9 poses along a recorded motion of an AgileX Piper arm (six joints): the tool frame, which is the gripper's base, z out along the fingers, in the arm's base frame.
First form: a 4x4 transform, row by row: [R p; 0 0 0 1], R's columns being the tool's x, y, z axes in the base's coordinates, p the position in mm. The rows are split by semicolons.
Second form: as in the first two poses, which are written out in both.
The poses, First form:
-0.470 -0.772 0.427 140; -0.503 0.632 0.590 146; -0.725 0.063 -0.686 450; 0 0 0 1
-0.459 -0.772 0.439 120; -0.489 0.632 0.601 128; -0.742 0.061 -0.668 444; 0 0 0 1
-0.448 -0.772 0.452 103; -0.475 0.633 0.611 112; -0.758 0.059 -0.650 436; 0 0 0 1
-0.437 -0.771 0.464 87; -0.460 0.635 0.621 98; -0.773 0.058 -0.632 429; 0 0 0 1
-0.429 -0.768 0.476 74; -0.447 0.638 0.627 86; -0.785 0.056 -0.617 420; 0 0 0 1
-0.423 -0.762 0.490 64; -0.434 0.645 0.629 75; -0.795 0.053 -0.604 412; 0 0 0 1
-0.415 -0.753 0.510 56; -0.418 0.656 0.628 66; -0.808 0.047 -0.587 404; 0 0 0 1
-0.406 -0.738 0.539 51; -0.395 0.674 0.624 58; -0.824 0.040 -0.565 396; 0 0 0 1
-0.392 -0.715 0.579 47; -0.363 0.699 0.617 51; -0.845 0.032 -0.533 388; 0 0 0 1
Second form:
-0.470 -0.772 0.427 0.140; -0.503 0.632 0.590 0.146; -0.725 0.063 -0.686 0.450; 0 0 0 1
-0.459 -0.772 0.439 0.120; -0.489 0.632 0.601 0.128; -0.742 0.061 -0.668 0.444; 0 0 0 1
-0.448 -0.772 0.452 0.103; -0.475 0.633 0.611 0.112; -0.758 0.059 -0.650 0.436; 0 0 0 1
-0.437 -0.771 0.464 0.087; -0.460 0.635 0.621 0.098; -0.773 0.058 -0.632 0.429; 0 0 0 1
-0.429 -0.768 0.476 0.074; -0.447 0.638 0.627 0.086; -0.785 0.056 -0.617 0.420; 0 0 0 1
-0.423 -0.762 0.490 0.064; -0.434 0.645 0.629 0.075; -0.795 0.053 -0.604 0.412; 0 0 0 1
-0.415 -0.753 0.510 0.056; -0.418 0.656 0.628 0.066; -0.808 0.047 -0.587 0.404; 0 0 0 1
-0.406 -0.738 0.539 0.051; -0.395 0.674 0.624 0.058; -0.824 0.040 -0.565 0.396; 0 0 0 1
-0.392 -0.715 0.579 0.047; -0.363 0.699 0.617 0.051; -0.845 0.032 -0.533 0.388; 0 0 0 1

